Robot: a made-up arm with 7 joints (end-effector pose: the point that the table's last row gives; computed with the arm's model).
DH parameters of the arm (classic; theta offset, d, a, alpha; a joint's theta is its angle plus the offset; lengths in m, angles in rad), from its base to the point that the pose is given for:
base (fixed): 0 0 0 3.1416
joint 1: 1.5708 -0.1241 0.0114 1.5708
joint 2: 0 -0.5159 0.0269 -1.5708
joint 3: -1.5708 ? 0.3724 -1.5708
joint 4: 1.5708 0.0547 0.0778 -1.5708
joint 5: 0 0.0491 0.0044 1.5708
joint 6: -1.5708 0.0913 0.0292 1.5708
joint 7: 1.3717 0 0.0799 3.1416
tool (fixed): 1.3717 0.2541 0 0
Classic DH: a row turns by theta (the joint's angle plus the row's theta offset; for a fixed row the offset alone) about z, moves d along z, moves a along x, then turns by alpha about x.
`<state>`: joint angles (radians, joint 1 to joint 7).
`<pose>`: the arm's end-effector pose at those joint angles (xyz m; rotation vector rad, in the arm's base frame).
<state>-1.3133 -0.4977 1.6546 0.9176 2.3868 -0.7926 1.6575</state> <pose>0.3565 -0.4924 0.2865 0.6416 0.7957 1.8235</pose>
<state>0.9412 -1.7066 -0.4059 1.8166 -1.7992 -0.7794 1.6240</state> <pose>-0.0485 0.0058 0.2153 -0.5432 0.8533 -0.4591</pose>
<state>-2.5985 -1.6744 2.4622 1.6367 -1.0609 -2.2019 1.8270</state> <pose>0.6858 -0.4849 0.3976 1.0641 -0.3459 -0.6968</pose>
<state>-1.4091 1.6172 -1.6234 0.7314 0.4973 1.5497 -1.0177</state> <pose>-0.2255 -0.3793 0.1024 1.7425 -1.8940 -0.8354</pose>
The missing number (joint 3, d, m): 0.1453
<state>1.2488 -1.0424 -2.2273 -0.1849 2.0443 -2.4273 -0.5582</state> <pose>0.1446 0.7346 -0.2098 -1.9356 1.5732 -0.6479</pose>
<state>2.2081 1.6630 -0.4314 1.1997 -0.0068 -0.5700 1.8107</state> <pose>0.2120 0.3103 0.0020 -1.7011 1.2962 1.2735</pose>
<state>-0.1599 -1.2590 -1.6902 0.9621 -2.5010 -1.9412 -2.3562</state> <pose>-0.6289 0.0633 -0.1079 -1.5627 -0.0979 0.5541</pose>
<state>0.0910 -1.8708 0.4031 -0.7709 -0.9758 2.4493 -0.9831</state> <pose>-0.4302 0.0433 0.2064 -2.5281 -1.4410 0.6835</pose>
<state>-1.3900 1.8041 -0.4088 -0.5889 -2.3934 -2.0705 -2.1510</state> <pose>0.0231 -0.0185 0.4310 -0.5493 0.6940 1.4503</pose>
